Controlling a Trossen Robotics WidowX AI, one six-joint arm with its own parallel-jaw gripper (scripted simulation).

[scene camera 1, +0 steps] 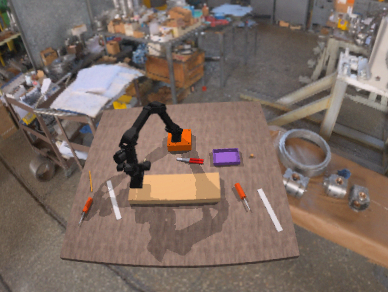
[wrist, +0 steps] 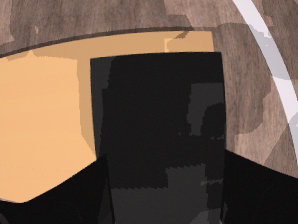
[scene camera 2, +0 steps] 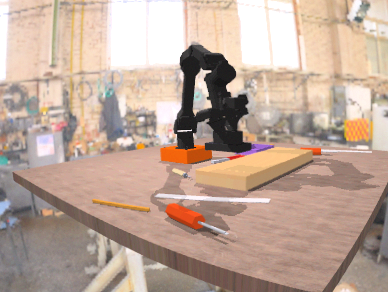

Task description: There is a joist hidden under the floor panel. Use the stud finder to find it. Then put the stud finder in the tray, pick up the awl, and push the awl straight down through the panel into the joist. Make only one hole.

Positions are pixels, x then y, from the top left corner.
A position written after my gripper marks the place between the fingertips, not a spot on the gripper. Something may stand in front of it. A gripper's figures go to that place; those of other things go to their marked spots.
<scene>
My gripper (wrist: 162, 154): 10 cm from the lens. A stud finder (wrist: 160, 117): 6 cm from the lens.
</scene>
